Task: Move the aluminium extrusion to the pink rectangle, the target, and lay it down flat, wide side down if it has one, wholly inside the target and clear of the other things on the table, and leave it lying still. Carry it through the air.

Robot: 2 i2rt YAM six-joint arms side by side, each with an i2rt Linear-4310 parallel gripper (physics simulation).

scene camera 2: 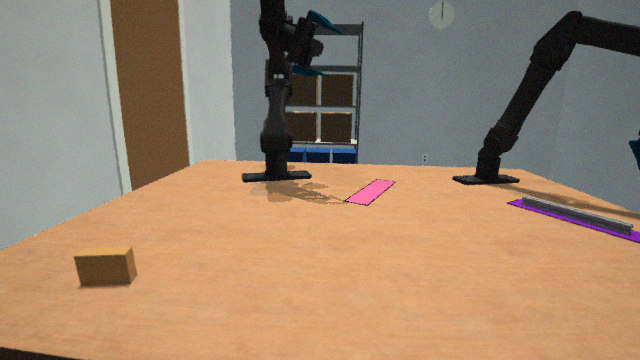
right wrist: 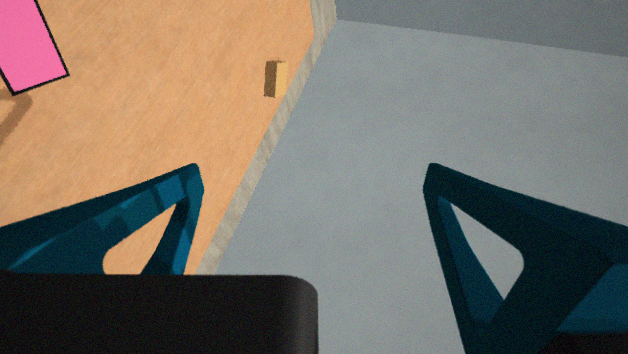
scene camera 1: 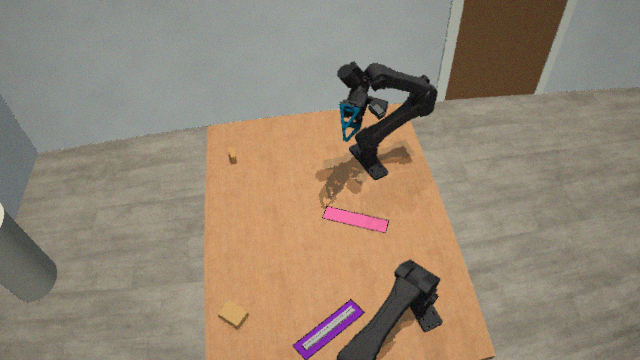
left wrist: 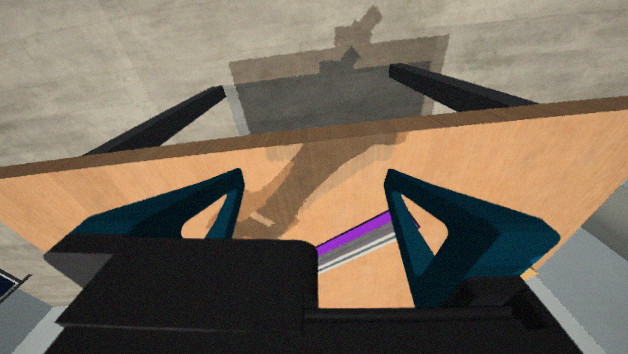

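Pixels of known places: left gripper, fingertip midpoint: (left wrist: pixel 314 176); right gripper, fingertip midpoint: (scene camera 2: pixel 334 54) (right wrist: pixel 313 176) (scene camera 1: pixel 344 135); left arm's base at its link origin: (scene camera 2: pixel 485 180) (scene camera 1: pixel 419 303); right arm's base at its link origin: (scene camera 2: pixel 276 177) (scene camera 1: pixel 368 161).
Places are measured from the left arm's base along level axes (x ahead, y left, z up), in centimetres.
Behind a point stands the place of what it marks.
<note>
The silver aluminium extrusion (scene camera 1: pixel 328 327) @[x 30.5, y -4.1, z 1.4 cm] (scene camera 2: pixel 577 215) @[x 31.6, y -3.9, z 1.0 cm] (left wrist: pixel 357 247) @[x 33.2, y -1.9, z 1.8 cm] lies flat on a purple rectangle (scene camera 1: pixel 320 328) (scene camera 2: pixel 516 202) @[x 19.7, y -7.9, z 0.1 cm] (left wrist: pixel 352 235) @[x 32.9, y -1.1, z 0.1 cm]. The left finger hides part of it in the left wrist view. The pink target rectangle (scene camera 1: pixel 355 219) @[x 5.1, y -38.8, z 0.1 cm] (scene camera 2: pixel 371 192) @[x 6.8, y -39.9, z 0.1 cm] (right wrist: pixel 30 55) @[x 12.0, y -44.5, z 0.1 cm] lies on the table between the two arm bases, with nothing on it. My left gripper (left wrist: pixel 314 176) @[x 33.3, y 17.3, z 8.8 cm] is open and empty, above the table, away from the extrusion; it is out of scene camera 1. My right gripper (scene camera 1: pixel 350 134) @[x 5.0, y -50.0, z 32.4 cm] (scene camera 2: pixel 334 54) @[x 5.0, y -50.0, z 32.4 cm] (right wrist: pixel 313 176) @[x 5.0, y -50.0, z 32.4 cm] is open and empty, raised high near its own base.
A tan block (scene camera 1: pixel 233 314) @[x 56.9, y -18.7, z 3.0 cm] lies left of the purple rectangle in scene camera 1. A smaller tan block (scene camera 1: pixel 232 155) @[x 38.5, y -84.2, z 4.0 cm] lies near the table's upper left corner. A tan block also shows in scene camera 2 (scene camera 2: pixel 105 267) @[x 39.3, y -85.8, z 2.3 cm] and the right wrist view (right wrist: pixel 276 79) @[x 54.5, y -20.9, z 3.0 cm].
</note>
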